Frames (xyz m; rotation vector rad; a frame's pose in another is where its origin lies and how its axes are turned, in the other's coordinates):
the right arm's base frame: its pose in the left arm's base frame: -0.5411 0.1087 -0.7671 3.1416 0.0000 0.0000
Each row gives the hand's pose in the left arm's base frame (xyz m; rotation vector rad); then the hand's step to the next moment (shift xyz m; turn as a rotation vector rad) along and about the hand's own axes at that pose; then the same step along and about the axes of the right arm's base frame.
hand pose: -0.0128 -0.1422 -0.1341 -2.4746 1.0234 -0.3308
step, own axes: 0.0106 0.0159 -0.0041 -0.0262 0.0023 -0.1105
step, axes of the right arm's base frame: -0.0038 0.0188 0.0035 -0.0613 0.0164 -0.0942
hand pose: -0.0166 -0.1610 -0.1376 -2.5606 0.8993 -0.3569
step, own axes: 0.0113 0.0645 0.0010 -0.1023 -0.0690 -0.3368
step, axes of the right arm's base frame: -0.0258 0.0529 0.0287 -0.1630 -0.0185 -0.3190
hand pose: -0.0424 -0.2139 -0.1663 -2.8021 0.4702 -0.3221
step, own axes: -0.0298 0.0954 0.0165 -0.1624 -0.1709 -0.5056
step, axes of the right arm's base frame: -0.0503 0.0723 0.0500 -0.2337 -0.0919 -0.4982
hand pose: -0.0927 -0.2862 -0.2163 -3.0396 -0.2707 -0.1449
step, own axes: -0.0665 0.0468 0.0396 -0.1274 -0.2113 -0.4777
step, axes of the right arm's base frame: -0.0533 0.0536 0.0497 -0.2042 -0.1402 -0.4772
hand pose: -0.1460 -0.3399 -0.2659 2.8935 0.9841 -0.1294
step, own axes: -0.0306 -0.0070 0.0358 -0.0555 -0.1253 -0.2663
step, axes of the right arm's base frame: -0.0304 0.0167 0.0326 -0.1062 -0.0935 -0.2640
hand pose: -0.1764 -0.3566 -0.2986 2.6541 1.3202 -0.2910
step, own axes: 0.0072 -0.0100 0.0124 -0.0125 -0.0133 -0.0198
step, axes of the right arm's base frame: -0.0050 -0.0086 0.0143 -0.0160 -0.0029 -0.0214
